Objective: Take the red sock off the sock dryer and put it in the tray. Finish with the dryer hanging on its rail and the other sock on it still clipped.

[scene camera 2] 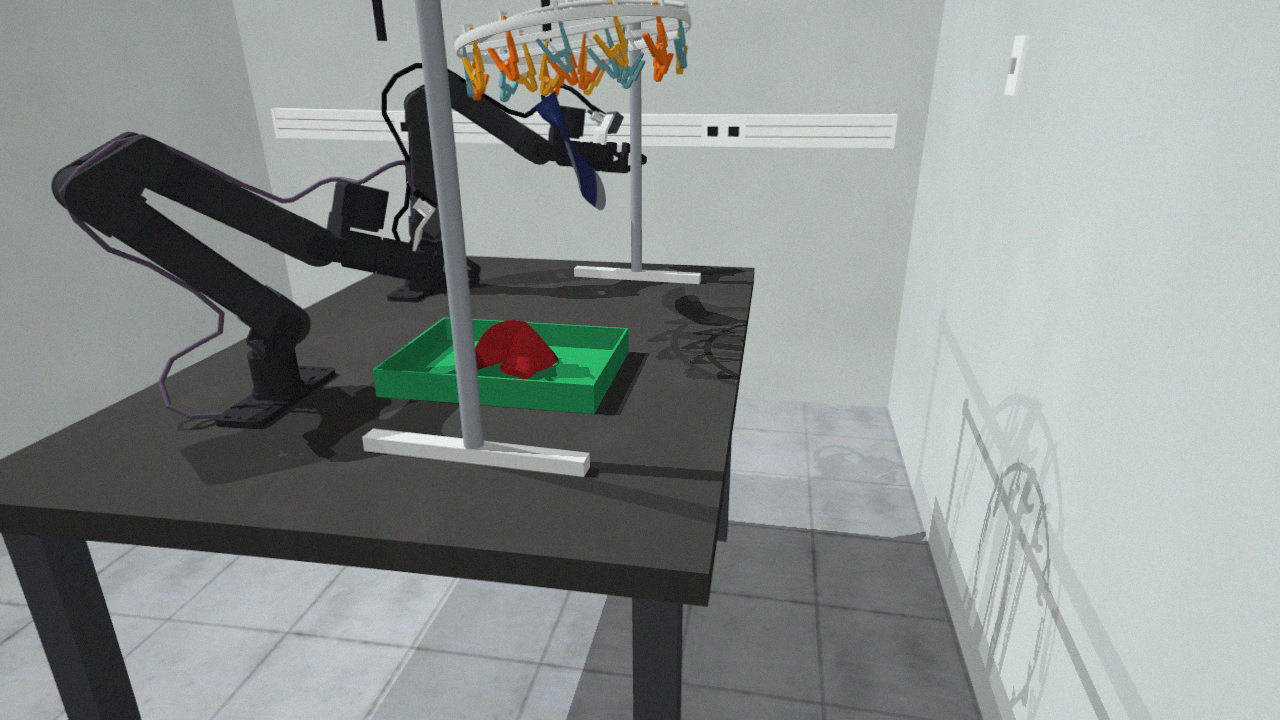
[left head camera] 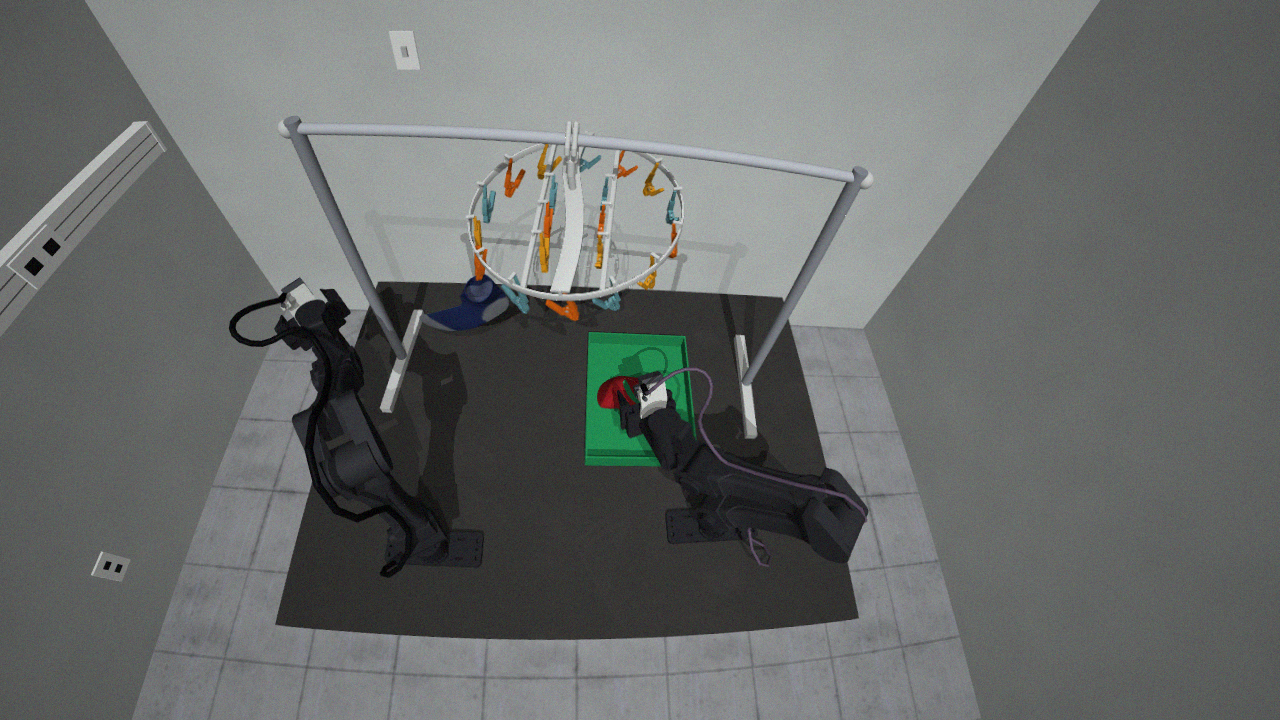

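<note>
The red sock (left head camera: 612,394) (scene camera 2: 517,345) lies bunched in the green tray (left head camera: 610,442) (scene camera 2: 537,394). My right gripper (left head camera: 630,401) (scene camera 2: 474,271) is partly open, above the tray, with a gap between it and the sock in scene camera 2. My left gripper (left head camera: 343,306) (scene camera 2: 639,159) is open and empty, raised near the left post in the head view. The round white dryer (left head camera: 571,223) (scene camera 2: 572,16) hangs by its hook on the rail (left head camera: 393,132). The blue sock (left head camera: 467,313) (scene camera 2: 577,156) hangs from the dryer's edge; its clip is too small to make out clearly.
Orange, yellow and teal clips hang around the dryer. Grey posts (left head camera: 344,232) (scene camera 2: 452,223) hold the rail on white feet (left head camera: 747,402) (scene camera 2: 528,457) to either side of the tray. A pale wall stands behind the dark table (left head camera: 537,555) (scene camera 2: 340,501).
</note>
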